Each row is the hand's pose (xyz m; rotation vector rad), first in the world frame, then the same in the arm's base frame.
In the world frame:
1: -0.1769 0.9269 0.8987 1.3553 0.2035 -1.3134
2: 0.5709 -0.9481 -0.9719 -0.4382 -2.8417 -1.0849
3: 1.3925 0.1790 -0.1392 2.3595 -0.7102 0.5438
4: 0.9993 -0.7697 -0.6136 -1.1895 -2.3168 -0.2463
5: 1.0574 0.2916 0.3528 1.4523 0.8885 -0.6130
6: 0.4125 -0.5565 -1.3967 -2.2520 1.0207 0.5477
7: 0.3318 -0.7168 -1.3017 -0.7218 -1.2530 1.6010
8: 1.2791 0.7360 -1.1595 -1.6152 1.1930 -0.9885
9: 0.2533 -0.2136 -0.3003 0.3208 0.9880 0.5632
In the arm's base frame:
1: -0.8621 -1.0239 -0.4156 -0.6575 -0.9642 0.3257
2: 0.2275 0.6325 1.4931 -0.8867 1.4520 -2.0342
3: 0.6219 0.3036 -0.0480 -0.1887 0.7569 1.3162
4: 0.3433 0.7825 0.9383 0.0411 1.0337 -1.7262
5: 0.1121 0.1002 -0.3046 -1.0524 -0.2692 -0.0845
6: 0.5317 0.1595 1.6995 1.3249 0.2032 0.9605
7: 0.3605 0.2594 1.7433 1.1480 -0.6897 -1.5573
8: 1.4023 -0.3707 0.5000 1.5066 1.5907 1.4206
9: -0.1760 -0.0396 0.8026 -2.4616 0.4196 -0.1913

